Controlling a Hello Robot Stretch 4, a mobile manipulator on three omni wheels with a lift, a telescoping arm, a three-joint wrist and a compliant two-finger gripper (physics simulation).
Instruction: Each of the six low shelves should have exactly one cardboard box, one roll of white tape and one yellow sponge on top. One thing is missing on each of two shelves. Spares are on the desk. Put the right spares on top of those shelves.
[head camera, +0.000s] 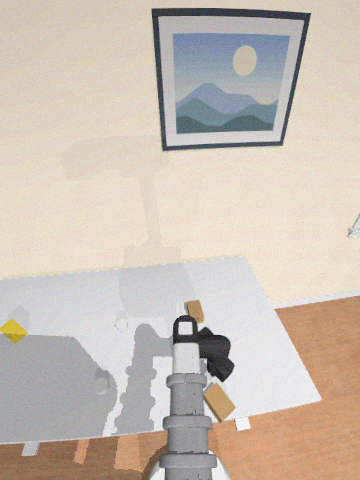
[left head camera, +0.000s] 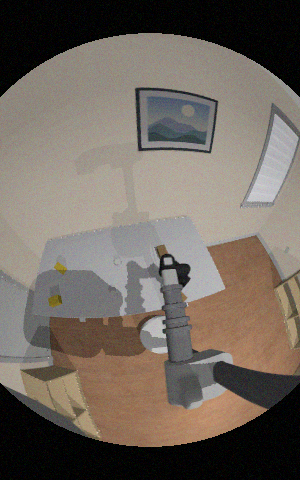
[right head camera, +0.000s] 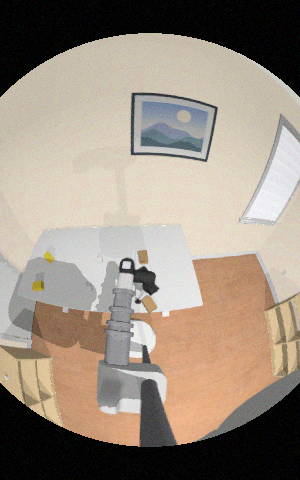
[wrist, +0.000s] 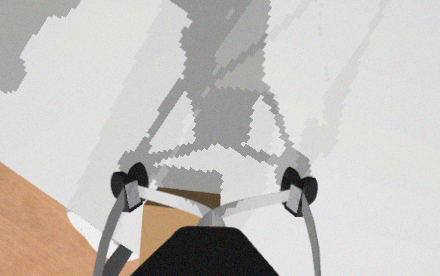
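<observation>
My gripper (wrist: 213, 180) is open, with its fingertips wide apart over the desk (head camera: 280, 370) (left head camera: 205, 270) (right head camera: 175, 280) (wrist: 375, 150). In the wrist view, a cardboard box (wrist: 172, 230) (head camera: 219, 402) (right head camera: 149, 304) lies below the fingers, left of centre, partly hidden by the gripper body. It is near the desk's front edge. A second box (head camera: 195, 311) (left head camera: 161, 250) (right head camera: 143, 257) lies farther back. A white tape roll (head camera: 121, 324) (left head camera: 117, 261) (right head camera: 99, 258) and another roll (head camera: 102, 382) in shadow are left of the arm. Two yellow sponges, one farther back (head camera: 13, 331) (left head camera: 60, 268) (right head camera: 49, 257) and one nearer (left head camera: 55, 300) (right head camera: 38, 285), lie at the left.
Low wooden shelves stand at the lower left (left head camera: 50, 372) (right head camera: 25, 352) and at the right (left head camera: 283, 292) (right head camera: 272, 320). Their tops are partly out of view. A wall with a framed picture (head camera: 227, 80) rises behind the desk. Wooden floor (head camera: 330, 340) lies right of the desk.
</observation>
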